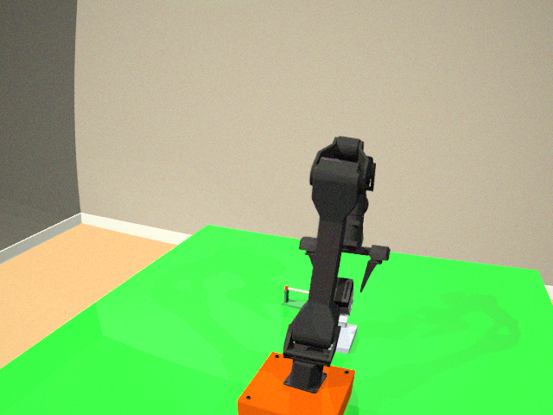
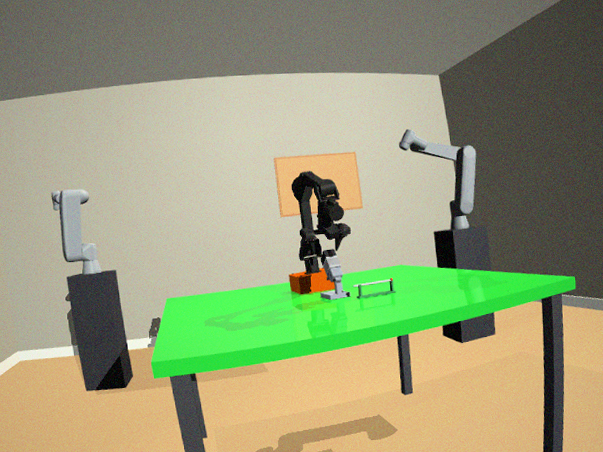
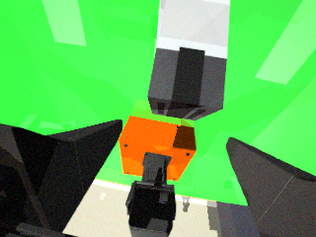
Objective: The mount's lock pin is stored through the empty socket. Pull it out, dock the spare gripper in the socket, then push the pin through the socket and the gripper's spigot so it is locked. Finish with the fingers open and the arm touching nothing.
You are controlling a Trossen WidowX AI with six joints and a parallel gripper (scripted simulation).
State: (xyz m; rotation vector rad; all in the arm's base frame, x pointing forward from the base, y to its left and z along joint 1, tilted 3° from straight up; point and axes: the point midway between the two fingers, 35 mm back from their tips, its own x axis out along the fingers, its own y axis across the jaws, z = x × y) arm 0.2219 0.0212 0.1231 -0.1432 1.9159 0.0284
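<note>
My gripper tip is now 170 mm short of the pin cradle, 140 mm above it and 130 mm to the right of it. Also, from my gripper tip: socket: 110 mm below, 70 mm ahead, 10 mm to the left; then spare gripper: 50 mm below, 50 mm ahead, 10 mm to the left.
</note>
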